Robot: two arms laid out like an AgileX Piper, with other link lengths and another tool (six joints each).
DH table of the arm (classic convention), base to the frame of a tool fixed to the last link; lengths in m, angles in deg. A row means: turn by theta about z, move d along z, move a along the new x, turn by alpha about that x. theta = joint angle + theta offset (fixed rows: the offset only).
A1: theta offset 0, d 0.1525, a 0, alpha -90
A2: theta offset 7.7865, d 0, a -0.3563, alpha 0
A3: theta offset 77.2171, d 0, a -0.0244, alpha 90
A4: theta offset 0, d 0.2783, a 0, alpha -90
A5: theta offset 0, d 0, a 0, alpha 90
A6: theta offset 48, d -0.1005, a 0.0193, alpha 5.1
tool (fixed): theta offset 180, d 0.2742, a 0, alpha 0
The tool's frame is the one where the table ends.
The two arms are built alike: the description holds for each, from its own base.
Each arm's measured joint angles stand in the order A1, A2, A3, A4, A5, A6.
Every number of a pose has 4 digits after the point. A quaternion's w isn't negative.
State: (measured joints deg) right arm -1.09 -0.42 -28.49 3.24 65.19 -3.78; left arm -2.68 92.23 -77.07 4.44 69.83 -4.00
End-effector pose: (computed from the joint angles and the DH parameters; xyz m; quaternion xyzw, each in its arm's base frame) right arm -0.0044 0.0057 0.2577 -0.8132 0.3530 -0.4301 0.1703; left arm 0.3400 -0.0067 0.3031 -0.9120 0.4063 -0.0503 0.0252
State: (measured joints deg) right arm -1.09 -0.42 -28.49 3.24 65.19 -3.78; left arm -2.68 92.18 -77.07 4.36 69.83 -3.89
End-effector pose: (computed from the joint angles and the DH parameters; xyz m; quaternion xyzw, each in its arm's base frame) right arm -0.0044 0.0057 0.2577 -0.8132 0.3530 -0.4301 0.1703; left arm 0.3398 -0.0068 0.3034 -0.9117 0.4070 -0.0509 0.0248
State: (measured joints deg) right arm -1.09 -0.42 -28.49 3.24 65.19 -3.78; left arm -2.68 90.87 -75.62 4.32 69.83 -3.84
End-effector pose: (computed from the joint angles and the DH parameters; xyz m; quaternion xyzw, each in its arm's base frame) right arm -0.0044 0.0057 0.2577 -0.8132 0.3530 -0.4301 0.1703; left arm 0.3313 -0.0065 0.3041 -0.9116 0.4074 -0.0498 0.0241
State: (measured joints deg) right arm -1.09 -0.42 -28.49 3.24 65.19 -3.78; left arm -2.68 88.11 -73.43 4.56 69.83 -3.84
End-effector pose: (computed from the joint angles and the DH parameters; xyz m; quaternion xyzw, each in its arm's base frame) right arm -0.0044 0.0057 0.2577 -0.8132 0.3530 -0.4301 0.1703; left arm 0.3163 -0.0051 0.3090 -0.9111 0.4077 -0.0537 0.0278
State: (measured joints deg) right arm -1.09 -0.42 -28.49 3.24 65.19 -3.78; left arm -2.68 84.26 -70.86 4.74 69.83 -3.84
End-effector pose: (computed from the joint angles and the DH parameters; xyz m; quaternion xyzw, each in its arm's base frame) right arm -0.0044 0.0057 0.2577 -0.8132 0.3530 -0.4301 0.1703; left arm 0.2968 -0.0036 0.3170 -0.9103 0.4076 -0.0635 0.0333
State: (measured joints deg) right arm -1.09 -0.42 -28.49 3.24 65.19 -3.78; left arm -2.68 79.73 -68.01 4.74 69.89 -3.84
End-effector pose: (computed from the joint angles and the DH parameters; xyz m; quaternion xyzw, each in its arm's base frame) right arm -0.0044 0.0057 0.2577 -0.8132 0.3530 -0.4301 0.1703; left arm 0.2740 -0.0026 0.3253 -0.9094 0.4070 -0.0766 0.0384
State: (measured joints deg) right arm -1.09 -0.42 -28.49 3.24 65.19 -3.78; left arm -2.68 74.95 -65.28 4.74 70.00 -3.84
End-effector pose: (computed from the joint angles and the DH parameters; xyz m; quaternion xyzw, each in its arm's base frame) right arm -0.0044 0.0057 0.2577 -0.8132 0.3530 -0.4301 0.1703; left arm 0.2504 -0.0015 0.3332 -0.9080 0.4062 -0.0923 0.0446
